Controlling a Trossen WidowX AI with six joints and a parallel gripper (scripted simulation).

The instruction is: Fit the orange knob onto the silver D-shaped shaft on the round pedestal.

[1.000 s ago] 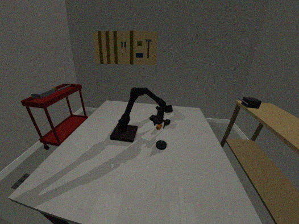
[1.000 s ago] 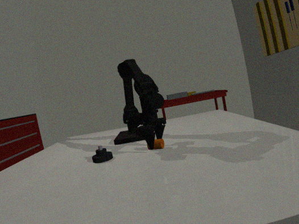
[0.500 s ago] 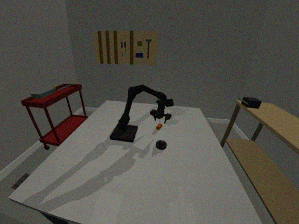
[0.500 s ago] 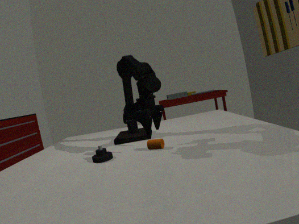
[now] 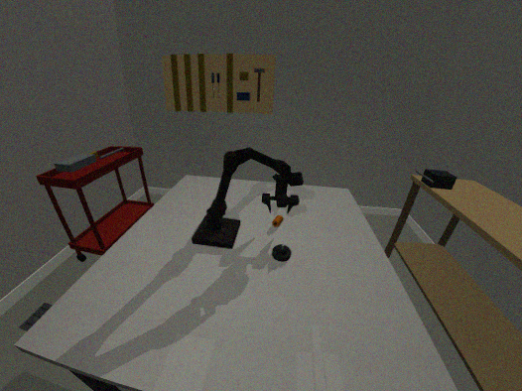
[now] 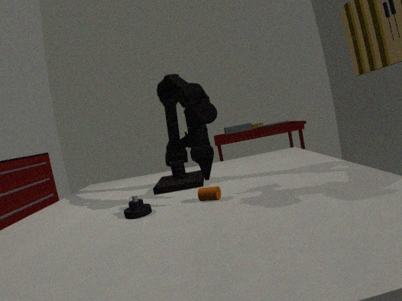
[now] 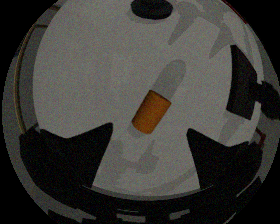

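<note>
Right now the orange knob is 1 cm ahead of my gripper tip, 1 cm to the left of it and 5 cm below it. Also, from my gripper tip: black round pedestal 2 cm behind, 23 cm to the right, 4 cm below.
</note>
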